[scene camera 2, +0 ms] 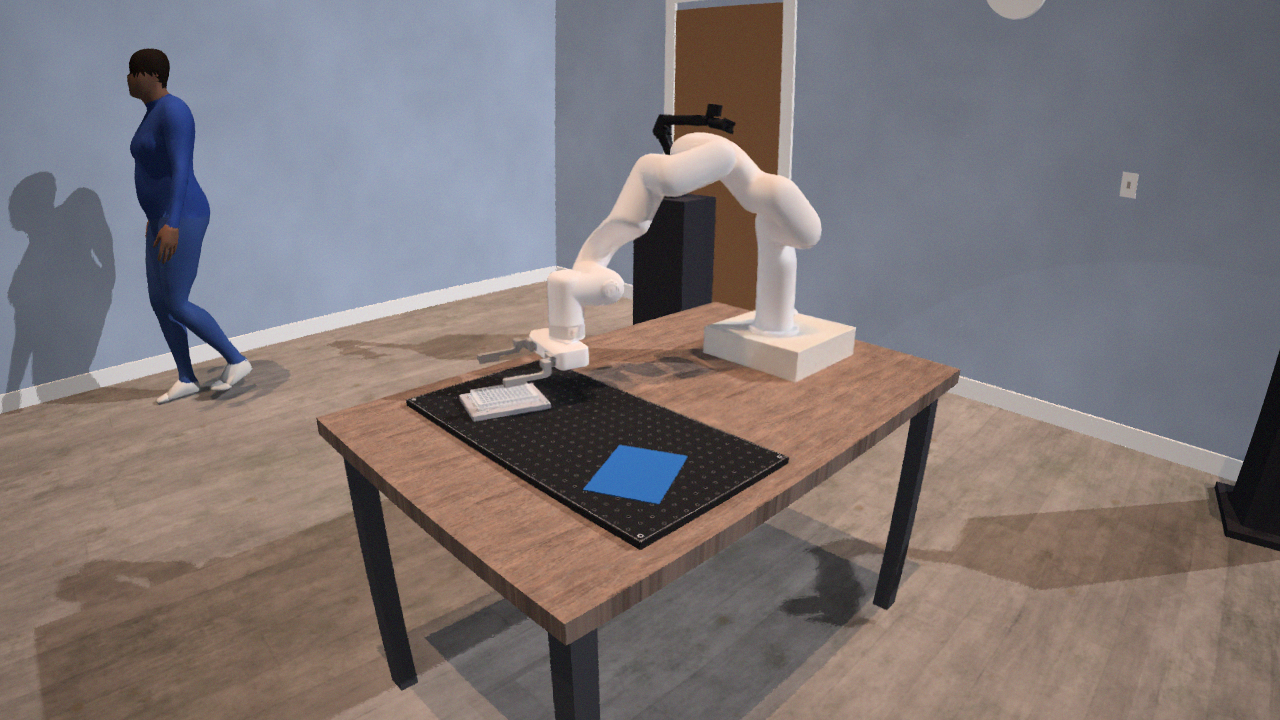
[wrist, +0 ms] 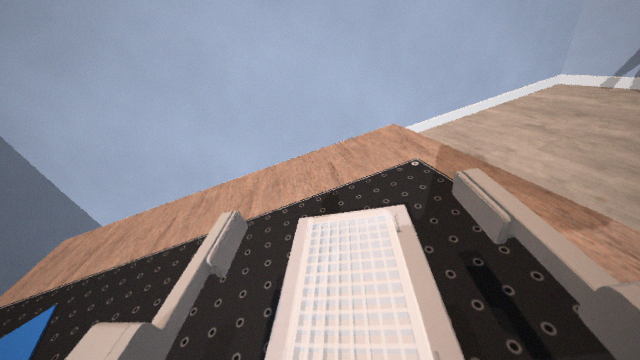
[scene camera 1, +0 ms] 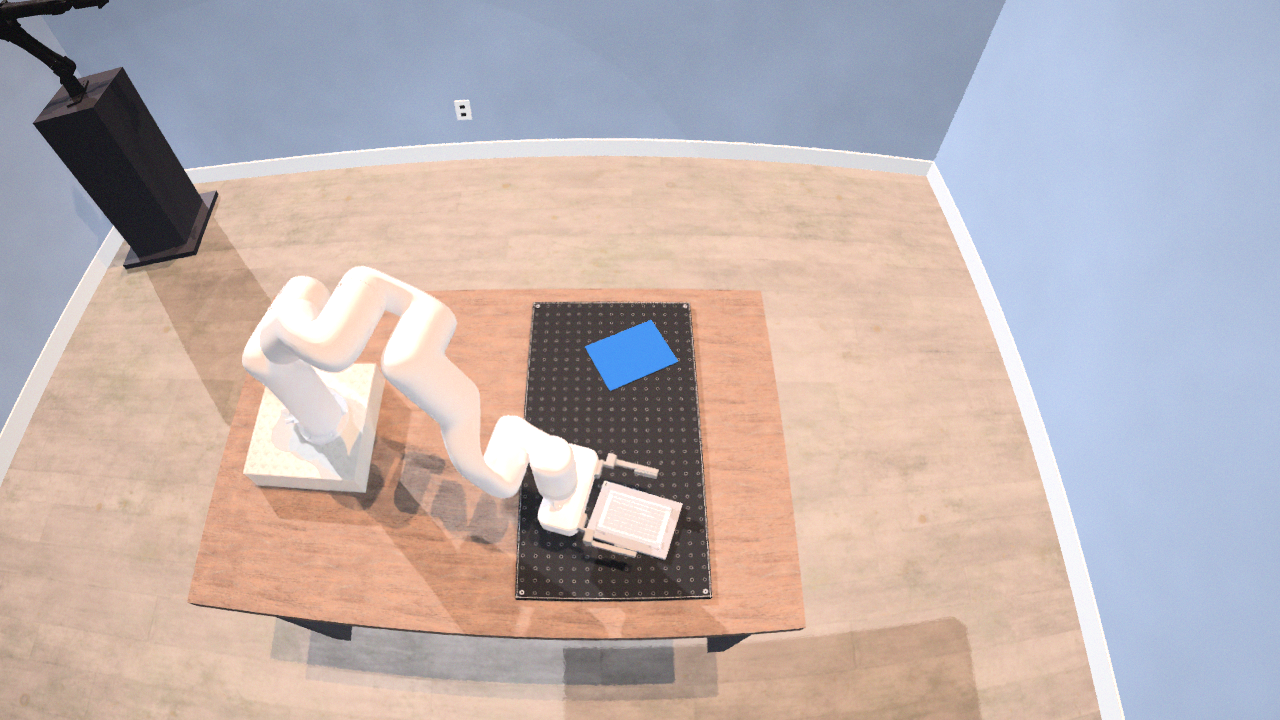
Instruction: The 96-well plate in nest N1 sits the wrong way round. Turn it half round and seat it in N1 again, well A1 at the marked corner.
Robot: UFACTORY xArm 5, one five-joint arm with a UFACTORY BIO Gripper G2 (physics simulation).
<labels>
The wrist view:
my gripper: 339,201
white 96-well plate: 353,288
</labels>
